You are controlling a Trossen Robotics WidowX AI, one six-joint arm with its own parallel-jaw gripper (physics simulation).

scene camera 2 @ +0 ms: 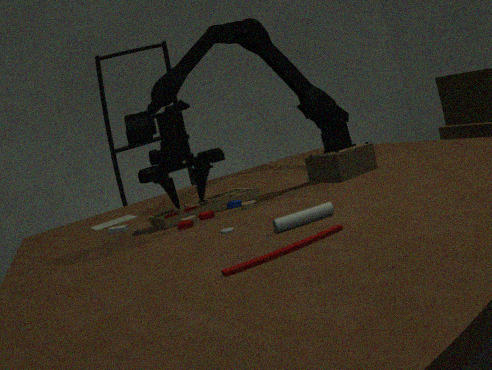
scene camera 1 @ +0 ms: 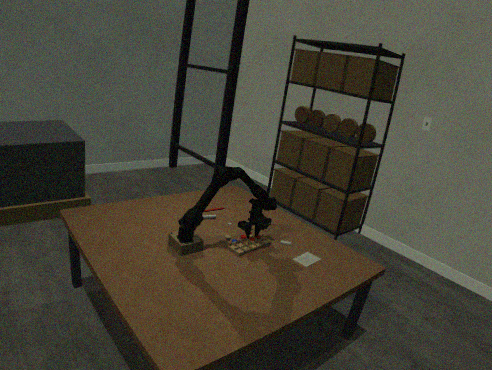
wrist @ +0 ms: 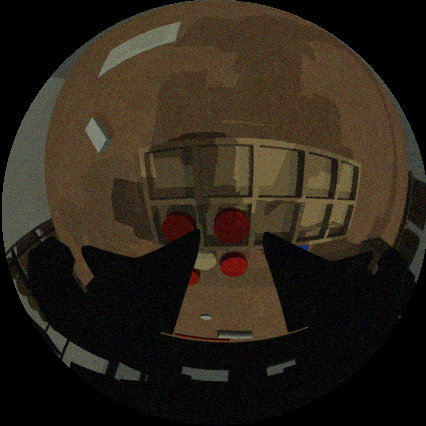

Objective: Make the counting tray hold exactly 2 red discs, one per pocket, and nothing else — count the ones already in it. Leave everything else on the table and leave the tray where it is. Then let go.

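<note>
The wooden counting tray (scene camera 1: 241,250) (scene camera 2: 159,221) (wrist: 254,170) has two rows of pockets. One red disc (wrist: 178,226) lies in the end pocket of the row nearer the fingers; a second red disc (wrist: 232,226) lies in the adjoining pocket. The other pockets in the wrist view show no disc. My gripper (scene camera 1: 252,237) (scene camera 2: 190,204) (wrist: 231,235) is open, its fingertips low over the tray on either side of the second disc, with nothing held. Outside the tray, one loose red disc (scene camera 2: 206,215) (wrist: 233,265) and another loose red disc (scene camera 2: 185,225) (wrist: 193,277) lie on the table, the latter partly hidden by a finger.
Beside the tray are a beige disc (scene camera 2: 188,218) (wrist: 205,261) and a blue disc (scene camera 2: 234,204) (wrist: 304,247). A small white disc (scene camera 2: 227,230), a white cylinder (scene camera 2: 303,217) and a red rod (scene camera 2: 282,251) lie farther off. A white block (wrist: 96,135) and paper (scene camera 1: 307,258) lie past the tray's end.
</note>
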